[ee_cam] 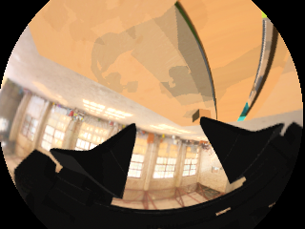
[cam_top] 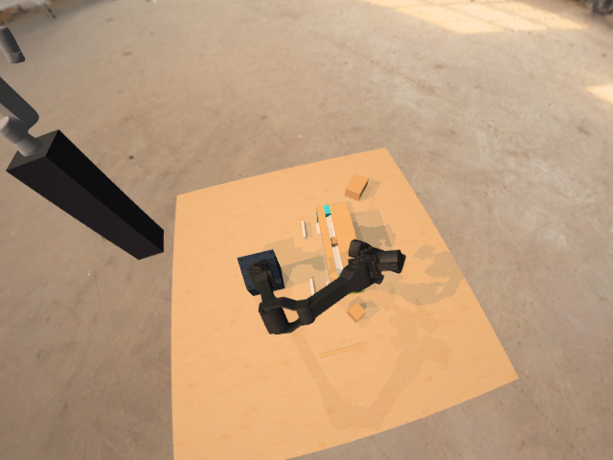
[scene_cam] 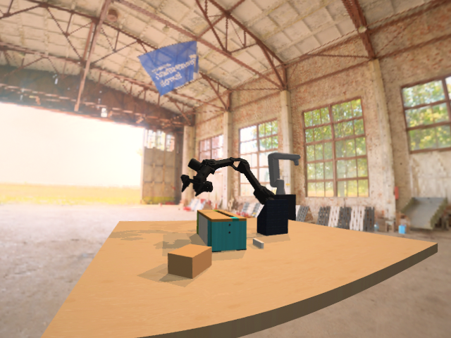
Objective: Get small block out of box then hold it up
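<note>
Now: the small brown block 16 cm to the left of my gripper tip, 13 cm below it and 13 cm behind it. From my gripper tip the other things lie so: larger tan block: 45 cm to the left, 19 cm below, 12 cm ahead; then box: 16 cm below, 14 cm to the left, 14 cm behind.
</note>
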